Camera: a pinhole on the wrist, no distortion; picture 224 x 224 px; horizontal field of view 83.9 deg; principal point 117.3 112.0 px. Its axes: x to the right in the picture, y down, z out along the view. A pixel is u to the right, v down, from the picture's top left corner.
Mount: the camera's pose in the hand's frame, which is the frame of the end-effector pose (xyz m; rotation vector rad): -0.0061 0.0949 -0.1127 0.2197 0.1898 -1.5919
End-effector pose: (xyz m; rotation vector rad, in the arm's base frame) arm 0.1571 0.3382 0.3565 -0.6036 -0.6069 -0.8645
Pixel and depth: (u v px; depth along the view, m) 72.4 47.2 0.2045
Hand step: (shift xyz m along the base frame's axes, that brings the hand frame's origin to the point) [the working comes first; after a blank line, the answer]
In the camera's frame: -0.0737 -0.1063 0.2045

0.0143 0.1890 -0.0384
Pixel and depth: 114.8 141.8 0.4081
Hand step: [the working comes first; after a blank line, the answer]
In the camera's frame: -0.0082 0.0976 0.4081

-0.0301 0.1546 0.2517
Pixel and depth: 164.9 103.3 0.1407
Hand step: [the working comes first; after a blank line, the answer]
In the camera's frame: 0.0537 -0.0098 0.1407

-0.0067 0.0206 -0.0098
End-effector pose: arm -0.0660 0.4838 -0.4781 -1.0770 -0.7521 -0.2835
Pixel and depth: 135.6 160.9 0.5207
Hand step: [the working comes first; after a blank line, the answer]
In the camera's frame: 0.0765 0.2043 0.5207

-0.0877 0.2965 0.3037
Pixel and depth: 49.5 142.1 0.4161
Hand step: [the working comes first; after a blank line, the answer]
In the camera's frame: -0.2264 0.1005 0.4161

0.0339 0.4127 0.0119
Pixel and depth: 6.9 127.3 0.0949
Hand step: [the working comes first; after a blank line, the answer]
In the camera's frame: -0.0841 0.0117 0.0949

0.0876 0.0723 -0.1003
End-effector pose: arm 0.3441 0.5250 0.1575 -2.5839 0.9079 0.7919
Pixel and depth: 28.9 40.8 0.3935
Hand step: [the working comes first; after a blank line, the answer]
In the camera's frame: -0.2792 -0.2248 0.3935

-0.4605 0.0522 -0.1591
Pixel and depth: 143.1 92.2 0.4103
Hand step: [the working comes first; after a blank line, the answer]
In the camera's frame: 0.0850 -0.0652 0.4103

-0.1006 0.2218 -0.1543
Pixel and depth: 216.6 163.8 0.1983
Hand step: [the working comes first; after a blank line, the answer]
In the camera's frame: 0.1580 0.0824 0.1983

0.0997 0.0690 -0.0616
